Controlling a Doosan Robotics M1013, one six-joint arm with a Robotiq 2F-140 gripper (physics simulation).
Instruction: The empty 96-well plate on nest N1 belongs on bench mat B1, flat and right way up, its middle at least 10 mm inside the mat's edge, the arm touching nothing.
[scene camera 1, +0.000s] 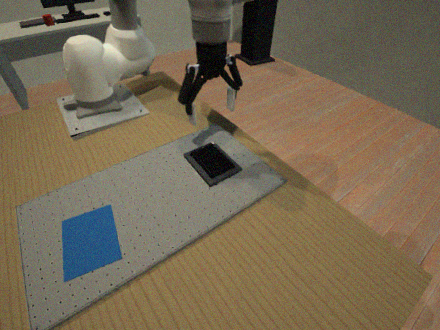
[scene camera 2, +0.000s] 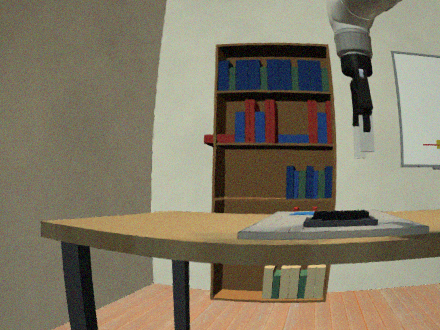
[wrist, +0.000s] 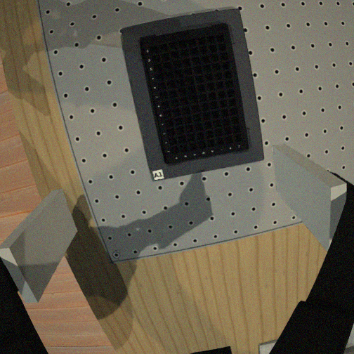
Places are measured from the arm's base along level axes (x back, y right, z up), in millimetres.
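Pixels of known places: gripper, fingertip midpoint: (scene camera 1: 212, 116) (scene camera 2: 363, 155); arm's base at its link origin: (scene camera 1: 97, 104).
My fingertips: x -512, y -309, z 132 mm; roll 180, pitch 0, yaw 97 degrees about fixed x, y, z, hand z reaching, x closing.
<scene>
For each thing: its middle in the pictures, then the offset to it from my fingertips. Level surfaces: height alone.
- black 96-well plate at the middle of its body: (scene camera 2: 341, 215) (scene camera 1: 211, 159) dz -124, dx -49, dy +30 mm
- dark grey nest N1 at the middle of its body: (scene camera 2: 340, 220) (scene camera 1: 211, 161) dz -136, dx -49, dy +30 mm
- blue bench mat B1 at its surface level: dz -141 mm
- grey perforated board at its surface level: dz -143 mm
- wooden table at its surface level: dz -156 mm
The black 96-well plate (scene camera 1: 212, 160) (scene camera 2: 340, 215) (wrist: 195, 95) lies flat in the dark grey nest N1 (scene camera 1: 224, 177) (scene camera 2: 341, 223) (wrist: 144, 100). A white A1 label (wrist: 158, 174) marks a corner of the nest in the wrist view. The blue bench mat B1 (scene camera 1: 91, 242) (scene camera 2: 302, 213) lies flat, with bare surface in scene camera 1; it does not show in the wrist view. My gripper (scene camera 1: 212, 109) (scene camera 2: 363, 146) (wrist: 169, 191) is open and empty, pointing down, well above the board. In the wrist view the plate is above the line between the fingertips, off-centre.
A grey perforated board (scene camera 1: 150, 200) (scene camera 2: 270, 228) (wrist: 300, 110) carries the nest and mat. It lies on the wooden table (scene camera 1: 280, 260) (scene camera 2: 135, 225) (wrist: 210, 280), whose edge is near the nest. The arm's base plate (scene camera 1: 135, 107) is behind the board. A bookshelf (scene camera 2: 330, 120) stands behind the table.
</scene>
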